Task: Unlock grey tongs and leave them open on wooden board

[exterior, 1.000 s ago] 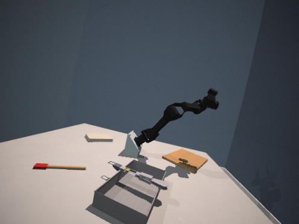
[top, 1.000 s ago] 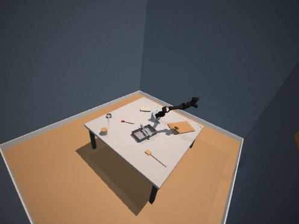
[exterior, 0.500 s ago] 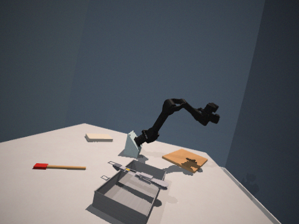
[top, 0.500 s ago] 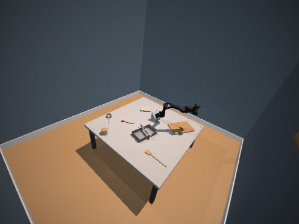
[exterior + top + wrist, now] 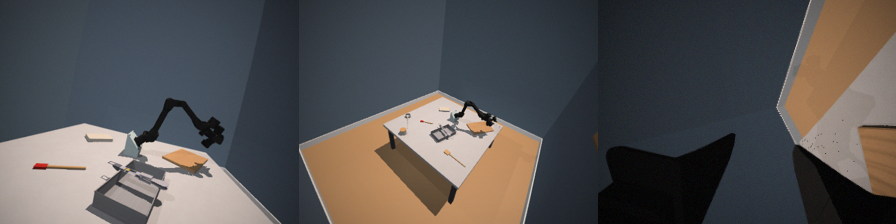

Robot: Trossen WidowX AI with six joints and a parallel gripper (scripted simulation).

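My gripper tip is now 490 mm short of the yellow lock piece, 550 mm to the left of it and 140 mm above it. From my gripper tip the other things lie so: wooden board (10 mm ahead, 190 mm to the right, 190 mm below); roasting tin (530 mm ahead, 500 mm to the right, 170 mm below); cream block (40 mm ahead, 890 mm to the right, 190 mm below).
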